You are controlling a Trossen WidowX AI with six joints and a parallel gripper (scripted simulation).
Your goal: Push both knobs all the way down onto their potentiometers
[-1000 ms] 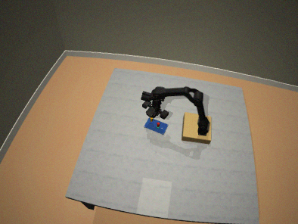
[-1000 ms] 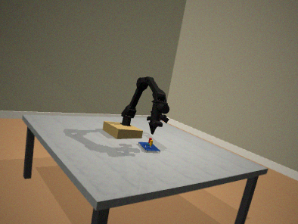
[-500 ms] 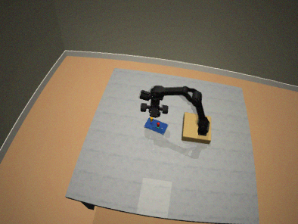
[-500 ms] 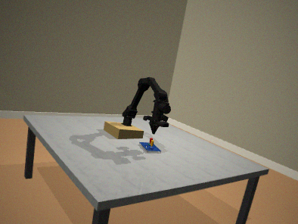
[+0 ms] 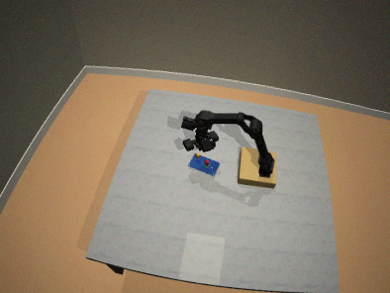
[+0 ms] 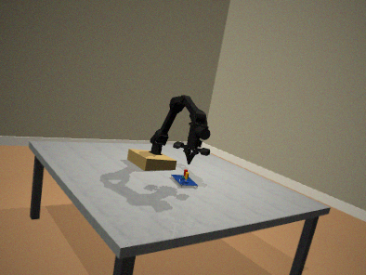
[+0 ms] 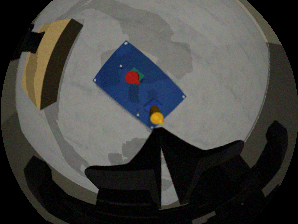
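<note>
My gripper tip is now 1 cm short of the yellow knob and 6 cm above it. Round my gripper tip: red knob 5 cm behind, 3 cm to the left, 6 cm below.
</note>
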